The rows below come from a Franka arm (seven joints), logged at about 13 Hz.
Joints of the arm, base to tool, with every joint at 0 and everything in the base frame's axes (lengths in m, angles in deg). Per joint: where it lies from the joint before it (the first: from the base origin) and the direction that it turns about. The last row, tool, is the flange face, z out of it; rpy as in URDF.
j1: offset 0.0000 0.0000 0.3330 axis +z
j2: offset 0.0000 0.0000 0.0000 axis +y
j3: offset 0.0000 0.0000 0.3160 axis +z
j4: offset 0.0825 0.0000 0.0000 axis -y
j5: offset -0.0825 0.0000 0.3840 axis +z
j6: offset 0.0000 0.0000 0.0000 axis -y
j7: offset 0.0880 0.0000 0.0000 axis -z
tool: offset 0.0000 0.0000 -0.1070 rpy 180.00 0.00 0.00
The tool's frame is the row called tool.
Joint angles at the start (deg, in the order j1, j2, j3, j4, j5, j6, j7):
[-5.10, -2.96, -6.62, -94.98, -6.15, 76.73, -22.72]
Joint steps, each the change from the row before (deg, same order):
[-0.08, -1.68, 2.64, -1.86, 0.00, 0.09, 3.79]
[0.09, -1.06, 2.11, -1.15, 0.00, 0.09, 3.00]
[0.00, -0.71, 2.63, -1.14, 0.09, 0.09, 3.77]
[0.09, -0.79, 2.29, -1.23, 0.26, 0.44, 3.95]
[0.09, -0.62, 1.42, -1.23, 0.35, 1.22, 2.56]
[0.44, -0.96, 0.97, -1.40, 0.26, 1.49, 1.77]
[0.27, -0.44, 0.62, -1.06, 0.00, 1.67, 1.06]
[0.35, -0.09, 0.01, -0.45, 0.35, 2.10, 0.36]
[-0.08, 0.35, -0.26, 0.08, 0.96, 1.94, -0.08]
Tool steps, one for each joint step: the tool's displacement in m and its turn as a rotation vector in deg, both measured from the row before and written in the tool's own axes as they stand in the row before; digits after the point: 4 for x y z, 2 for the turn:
[-0.0002, -0.0243, -0.0003, -0.72, -0.08, 1.32]
[0.0006, -0.0204, -0.0009, -0.75, 0.01, 0.92]
[0.0028, -0.0241, 0.0012, -0.84, -0.27, 1.27]
[0.0011, -0.0224, 0.0011, -0.71, 0.12, 1.67]
[0.0013, -0.0147, 0.0020, -0.37, 0.72, 1.06]
[-0.0011, -0.0136, 0.0007, -0.41, 1.15, 0.40]
[0.0016, -0.0083, 0.0019, -0.42, 1.11, 0.19]
[0.0037, -0.0039, -0.0007, 0.18, 1.79, -0.06]
[0.0056, 0.0013, -0.0008, 1.02, 1.69, 0.12]

